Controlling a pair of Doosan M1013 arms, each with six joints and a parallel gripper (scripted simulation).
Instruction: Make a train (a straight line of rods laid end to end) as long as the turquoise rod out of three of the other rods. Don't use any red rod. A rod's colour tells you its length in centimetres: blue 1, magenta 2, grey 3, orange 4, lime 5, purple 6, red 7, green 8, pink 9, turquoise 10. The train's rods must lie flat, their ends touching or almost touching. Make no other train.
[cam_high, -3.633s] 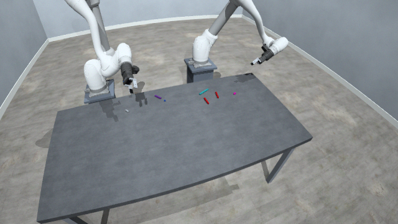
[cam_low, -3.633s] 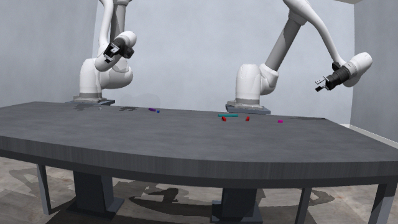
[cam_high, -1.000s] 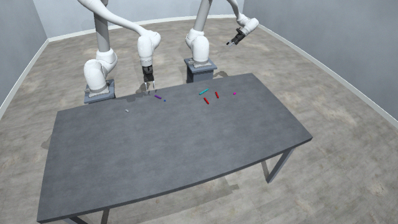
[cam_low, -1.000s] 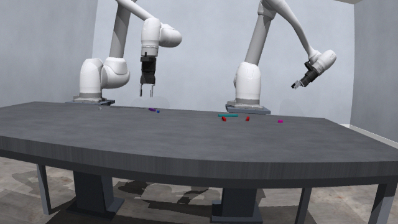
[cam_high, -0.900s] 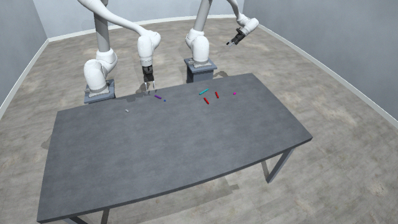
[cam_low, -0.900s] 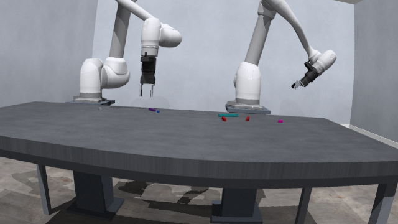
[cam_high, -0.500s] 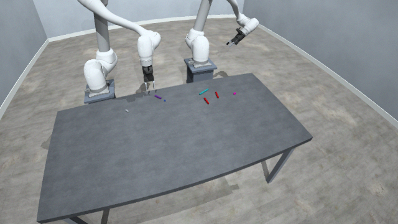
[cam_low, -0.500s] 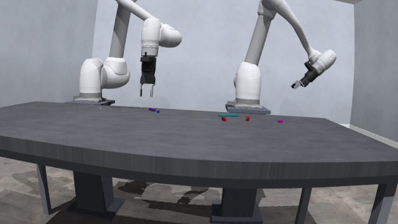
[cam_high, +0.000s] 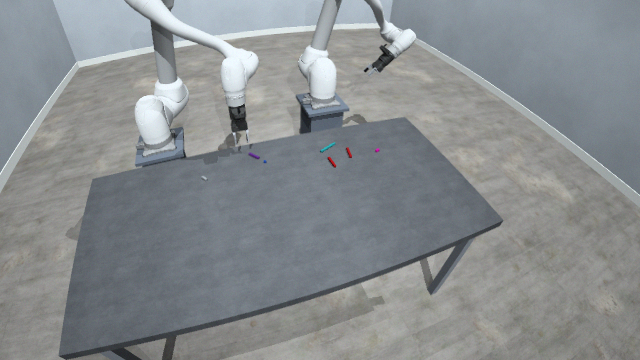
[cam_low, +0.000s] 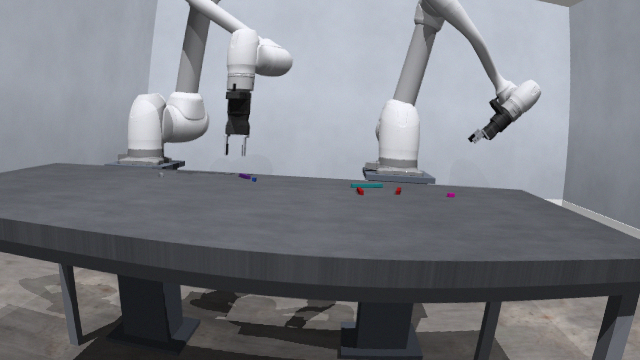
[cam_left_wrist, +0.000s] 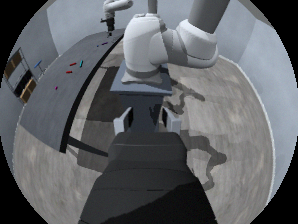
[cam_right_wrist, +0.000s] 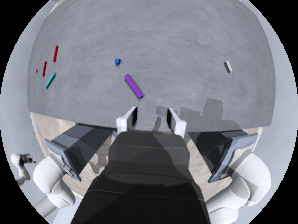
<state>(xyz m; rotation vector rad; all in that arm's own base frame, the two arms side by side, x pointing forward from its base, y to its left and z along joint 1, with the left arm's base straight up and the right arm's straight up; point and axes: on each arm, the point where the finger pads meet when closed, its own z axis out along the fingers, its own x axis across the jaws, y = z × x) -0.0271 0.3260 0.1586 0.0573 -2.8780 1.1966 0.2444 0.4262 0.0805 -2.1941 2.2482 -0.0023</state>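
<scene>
The purple rod lies 5 cm ahead of my right hand, 4 cm to the left of it and 8 cm below it. Also, from my right hand: blue rod (12 cm ahead, 7 cm to the left, 8 cm below); then grey rod (10 cm ahead, 22 cm to the right, 8 cm below); then turquoise rod (15 cm ahead, 39 cm to the left, 8 cm below).
</scene>
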